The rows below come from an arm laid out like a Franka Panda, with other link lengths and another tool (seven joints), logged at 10 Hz.
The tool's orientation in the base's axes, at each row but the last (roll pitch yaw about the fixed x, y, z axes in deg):
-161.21, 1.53, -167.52
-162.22, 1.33, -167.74
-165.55, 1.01, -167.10
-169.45, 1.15, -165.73
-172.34, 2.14, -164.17
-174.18, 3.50, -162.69
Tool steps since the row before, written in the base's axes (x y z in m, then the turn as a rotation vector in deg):
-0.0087, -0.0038, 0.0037, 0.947, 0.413, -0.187
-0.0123, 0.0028, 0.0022, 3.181, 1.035, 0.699
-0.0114, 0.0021, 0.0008, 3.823, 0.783, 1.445
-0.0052, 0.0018, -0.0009, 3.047, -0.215, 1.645
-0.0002, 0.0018, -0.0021, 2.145, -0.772, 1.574
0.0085, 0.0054, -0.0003, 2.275, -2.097, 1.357
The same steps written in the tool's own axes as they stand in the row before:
0.0092, -0.0030, -0.0031, -1.009, 0.257, 0.139
0.0114, 0.0043, -0.0040, -3.344, 0.130, -0.694
0.0106, 0.0042, -0.0021, -3.926, -0.431, -1.310
0.0046, 0.0031, 0.0002, -2.932, -1.234, -1.384
-0.0002, 0.0021, 0.0019, -1.911, -1.516, -1.313
-0.0097, 0.0027, 0.0006, -1.628, -2.793, -0.982

